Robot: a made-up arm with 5 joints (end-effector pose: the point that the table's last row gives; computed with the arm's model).
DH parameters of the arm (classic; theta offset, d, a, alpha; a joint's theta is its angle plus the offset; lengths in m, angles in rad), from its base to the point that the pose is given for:
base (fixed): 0.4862 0 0.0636 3.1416
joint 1: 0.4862 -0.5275 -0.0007 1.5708
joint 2: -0.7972 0 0.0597 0
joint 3: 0.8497 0 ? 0
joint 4: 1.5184 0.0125 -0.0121 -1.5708
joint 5: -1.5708 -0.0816 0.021 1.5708
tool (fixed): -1.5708 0.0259 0 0
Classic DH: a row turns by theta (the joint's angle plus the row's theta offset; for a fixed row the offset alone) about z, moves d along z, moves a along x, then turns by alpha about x.
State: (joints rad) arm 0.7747 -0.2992 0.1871 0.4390 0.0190
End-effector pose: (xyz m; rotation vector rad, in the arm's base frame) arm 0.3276 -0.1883 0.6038 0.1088 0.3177 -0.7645
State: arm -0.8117 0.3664 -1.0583 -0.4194 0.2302
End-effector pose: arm 0.1973 0.2348 0.7778 0.2515 -1.1155 0.5955
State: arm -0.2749 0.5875 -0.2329 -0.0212 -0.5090
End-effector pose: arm 0.3993 0.1454 0.4643 0.4553 0.3927 0.1817
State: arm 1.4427 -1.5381 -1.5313 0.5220 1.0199
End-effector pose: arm 0.0576 0.3758 0.6386 1.9281 1.5586 1.5205
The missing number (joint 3, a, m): 0.2309
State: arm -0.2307 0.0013 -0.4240 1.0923 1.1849
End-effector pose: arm 0.3593 0.1465 0.6049 -1.2101 0.4579 0.5938
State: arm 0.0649 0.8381 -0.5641 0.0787 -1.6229
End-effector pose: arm 0.4197 -0.0084 0.4526 1.6152 0.2197 -0.3358
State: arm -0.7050 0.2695 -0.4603 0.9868 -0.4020
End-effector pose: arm 0.3226 0.2848 0.5620 0.0869 0.8770 0.4995
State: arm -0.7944 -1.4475 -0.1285 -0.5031 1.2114
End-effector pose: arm -0.0230 0.0120 0.8753 0.0192 -1.7931 -0.6831
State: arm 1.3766 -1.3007 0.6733 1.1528 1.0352
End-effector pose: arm 0.1467 -0.1943 0.6700 -0.4969 1.0523 -0.9553
